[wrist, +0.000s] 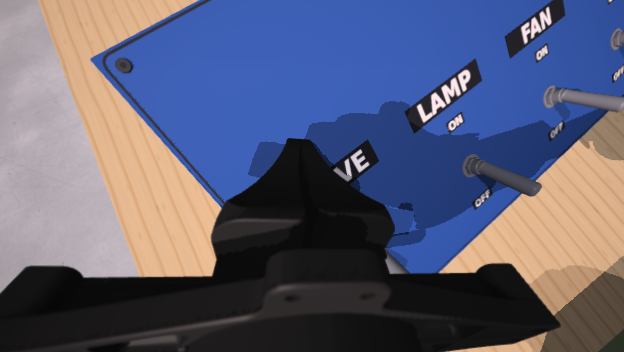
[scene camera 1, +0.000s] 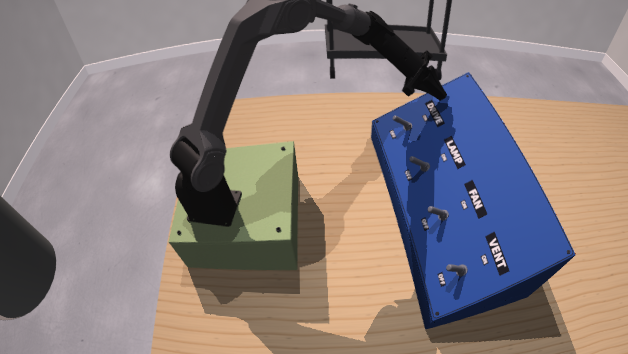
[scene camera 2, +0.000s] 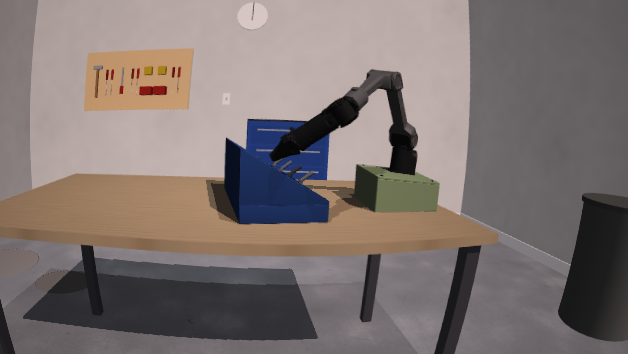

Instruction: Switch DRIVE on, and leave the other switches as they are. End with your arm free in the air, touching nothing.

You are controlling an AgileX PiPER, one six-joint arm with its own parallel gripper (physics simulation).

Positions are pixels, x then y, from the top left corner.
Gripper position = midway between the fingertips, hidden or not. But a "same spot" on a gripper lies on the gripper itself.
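My own gripper is visible to me in scene camera 2 (271, 158), and I also see it in scene camera 1 and in the wrist view. On my gripper, (scene camera 1: 428, 82) and (wrist: 369, 197) are the same spot.
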